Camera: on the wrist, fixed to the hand. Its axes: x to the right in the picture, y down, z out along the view.
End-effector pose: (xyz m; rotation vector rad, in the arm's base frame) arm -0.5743 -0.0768 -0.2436 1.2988 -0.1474 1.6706
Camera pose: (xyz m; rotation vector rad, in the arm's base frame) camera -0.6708 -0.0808 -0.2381 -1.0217 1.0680 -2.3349
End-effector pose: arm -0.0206 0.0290 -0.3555 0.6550 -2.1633 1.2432
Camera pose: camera -0.0544 0.1167 -0.3782 1.1064 2.0165 -1.6423
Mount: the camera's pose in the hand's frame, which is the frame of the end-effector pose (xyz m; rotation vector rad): -0.0027 0.0755 -0.0604 0.1500 -0.0065 1.5960
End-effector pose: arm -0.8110 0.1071 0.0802 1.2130 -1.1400 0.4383
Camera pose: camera -0.8446 0.1884 0.1204 0.1527 -1.9336 1.6984
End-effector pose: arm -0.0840 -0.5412 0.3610 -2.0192 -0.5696 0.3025
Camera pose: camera -0.0398 -0.6192 0.3248 -1.8852 1.1596 1.2028
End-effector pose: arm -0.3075 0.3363 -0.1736 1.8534 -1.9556 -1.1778
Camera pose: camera -0.3254 0.3066 -0.0833 -0.0831 -2.4711 -0.4298
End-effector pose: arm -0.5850 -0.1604 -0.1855 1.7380 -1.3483 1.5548
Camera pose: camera -0.6796 -0.1414 -0.1922 -0.2801 2.0051 -1.5494
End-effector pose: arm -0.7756 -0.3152 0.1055 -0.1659 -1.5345 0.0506
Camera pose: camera -0.7101 -0.2456 0.0907 -1.2166 -1.0448 1.4001
